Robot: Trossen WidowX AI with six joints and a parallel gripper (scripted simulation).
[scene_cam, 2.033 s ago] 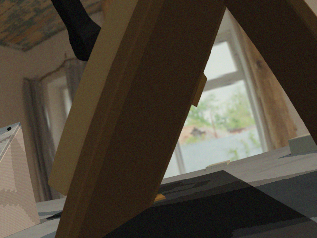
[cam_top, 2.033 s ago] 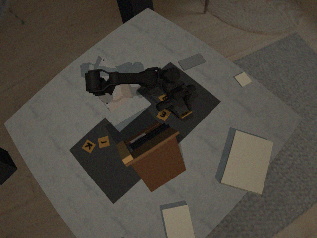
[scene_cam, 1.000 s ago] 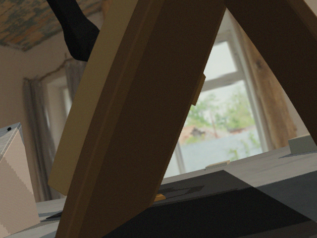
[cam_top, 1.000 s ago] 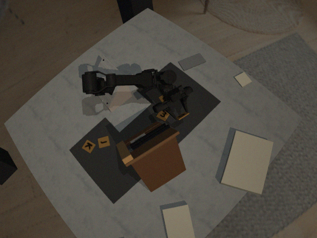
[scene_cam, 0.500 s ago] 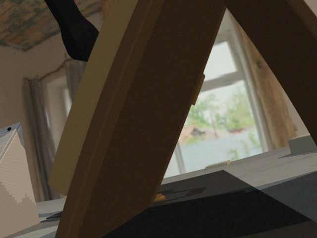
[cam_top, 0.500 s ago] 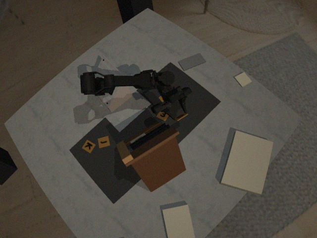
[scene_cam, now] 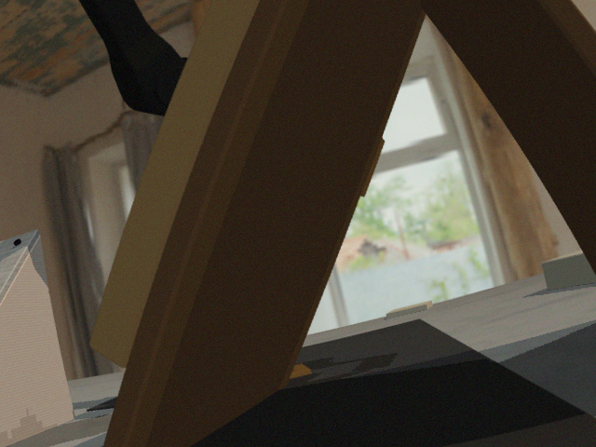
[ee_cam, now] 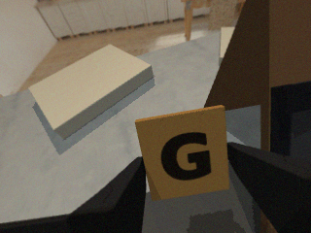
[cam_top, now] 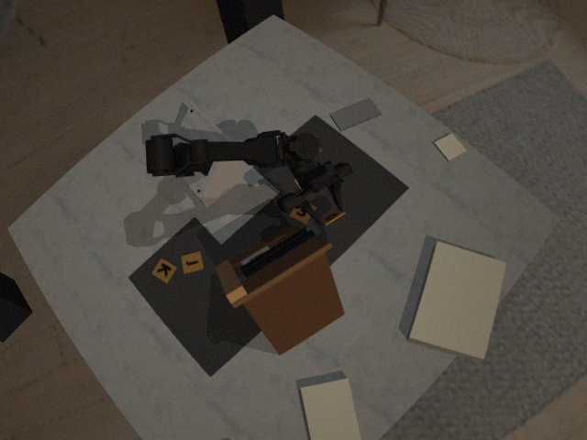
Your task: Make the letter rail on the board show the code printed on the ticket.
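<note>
Right now my gripper tip is 180 mm to the left of the white ticket, 90 mm past it and 80 mm above it. Also, from my gripper tip: cream block 360 mm ahead, 160 mm below, 110 mm to the left; then dark mat 190 mm behind, 180 mm below, 100 mm to the right; then cream pad 490 mm to the left, 170 mm below, 50 mm ahead.
</note>
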